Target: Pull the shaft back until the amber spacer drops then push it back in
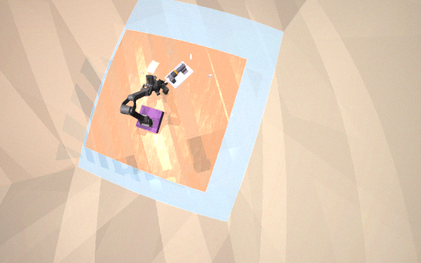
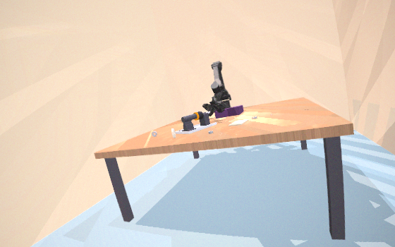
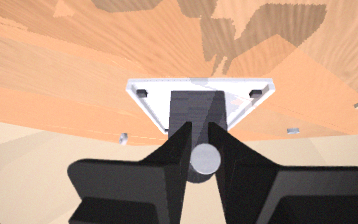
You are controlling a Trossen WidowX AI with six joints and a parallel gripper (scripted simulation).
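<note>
The shaft lies 40 mm ahead of my gripper tip, 30 mm to the right of it and 20 mm above it. From my gripper tip the other things lie so: white peg: 300 mm ahead, 140 mm to the right, 30 mm below; then amber spacer: 100 mm ahead, 60 mm to the right, 20 mm above; then flat white sheet: 210 mm to the left, 140 mm ahead, 50 mm below.
</note>
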